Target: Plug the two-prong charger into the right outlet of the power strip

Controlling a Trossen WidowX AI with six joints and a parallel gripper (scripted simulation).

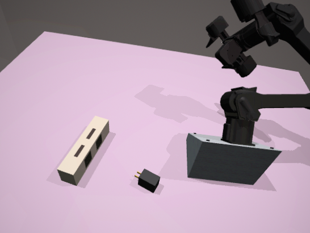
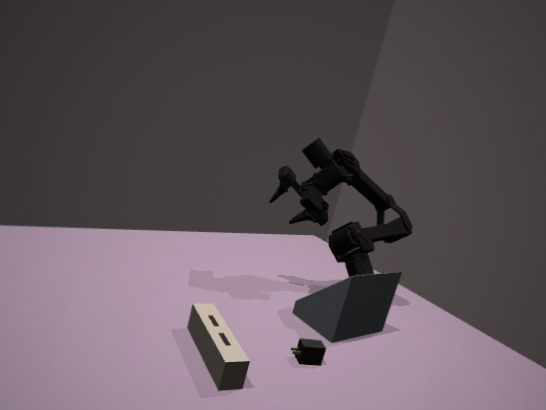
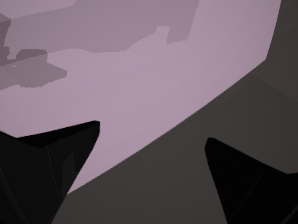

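Right now my gripper tip is 210 mm short of the black two-prong charger, 350 mm to the right of it and 170 mm above it.
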